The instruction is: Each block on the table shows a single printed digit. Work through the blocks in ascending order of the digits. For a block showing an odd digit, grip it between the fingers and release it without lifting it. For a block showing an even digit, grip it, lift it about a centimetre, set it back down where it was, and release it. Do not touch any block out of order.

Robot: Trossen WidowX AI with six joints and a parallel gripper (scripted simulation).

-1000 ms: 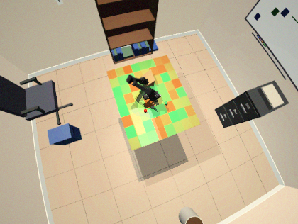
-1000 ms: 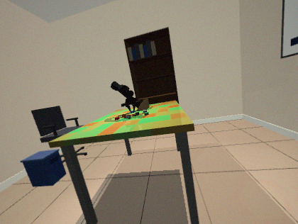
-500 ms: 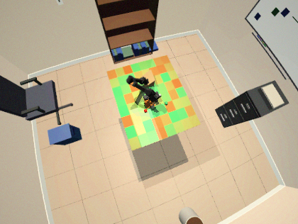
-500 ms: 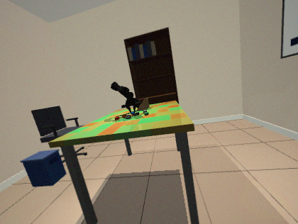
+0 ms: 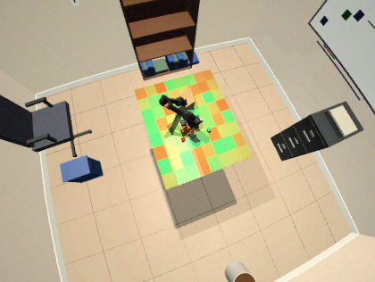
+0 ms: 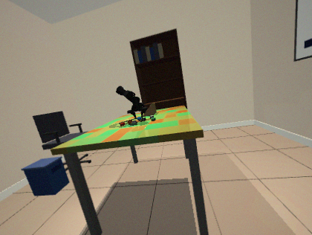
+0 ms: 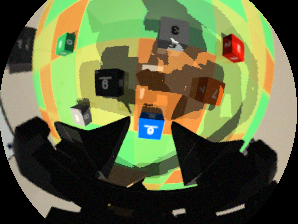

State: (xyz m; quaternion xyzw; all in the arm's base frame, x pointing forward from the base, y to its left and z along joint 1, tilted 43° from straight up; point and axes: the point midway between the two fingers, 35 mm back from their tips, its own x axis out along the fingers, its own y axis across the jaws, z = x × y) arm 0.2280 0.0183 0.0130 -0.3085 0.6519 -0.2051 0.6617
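Right now the blue block is 1 cm behind my gripper tip. Round my gripper tip: white block (11 cm ahead); then black block (6 cm to the left, 4 cm ahead); then orange block (7 cm to the right, 6 cm ahead).
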